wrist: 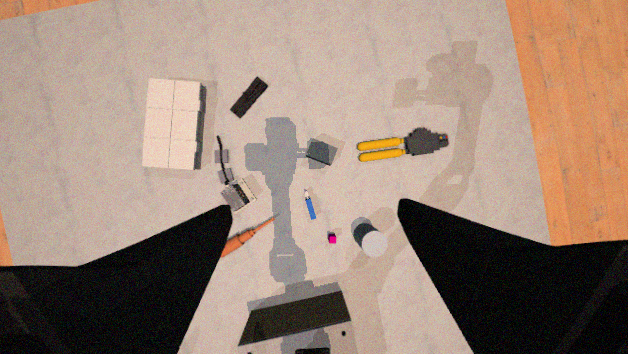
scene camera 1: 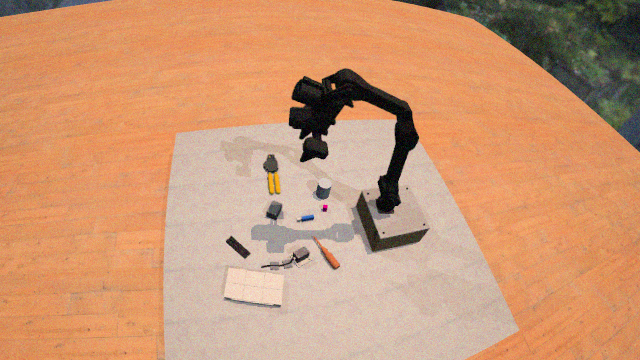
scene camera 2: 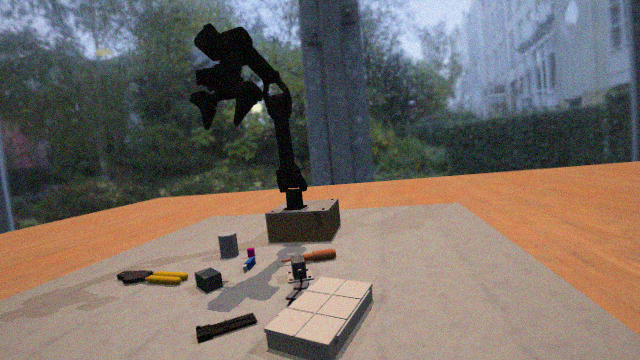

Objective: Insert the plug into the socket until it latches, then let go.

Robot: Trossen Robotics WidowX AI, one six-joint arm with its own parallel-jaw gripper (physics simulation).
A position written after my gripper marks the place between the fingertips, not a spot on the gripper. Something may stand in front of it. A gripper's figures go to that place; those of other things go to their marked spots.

Labels:
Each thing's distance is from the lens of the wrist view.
my gripper (wrist: pixel 315 209): 0.11 m
grey cylinder (wrist: pixel 374 243): 0.46 m
socket (wrist: pixel 239 196): 0.46 m

